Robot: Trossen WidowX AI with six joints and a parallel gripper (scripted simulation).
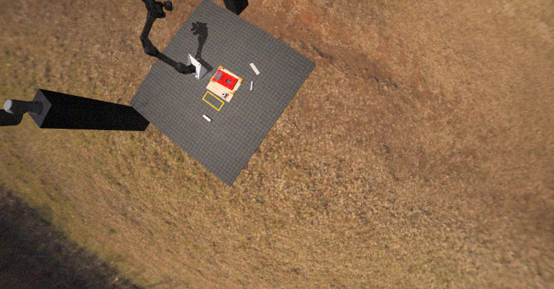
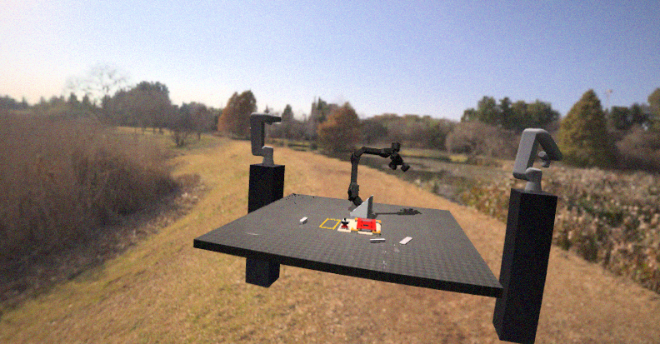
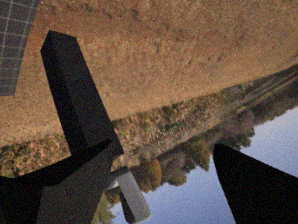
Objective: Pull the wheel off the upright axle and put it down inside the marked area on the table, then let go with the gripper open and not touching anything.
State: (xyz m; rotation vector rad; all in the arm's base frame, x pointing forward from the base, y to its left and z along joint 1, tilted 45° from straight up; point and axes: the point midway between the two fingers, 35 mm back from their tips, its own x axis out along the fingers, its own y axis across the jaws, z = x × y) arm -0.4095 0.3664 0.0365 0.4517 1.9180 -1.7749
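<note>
Now: the dark grey wheel 820 mm ahead of my gripper tip, 270 mm below it and 260 mm to the right of it. From my gripper tip the other things lie so: black axle: 820 mm ahead, 280 mm below, 260 mm to the right.
</note>
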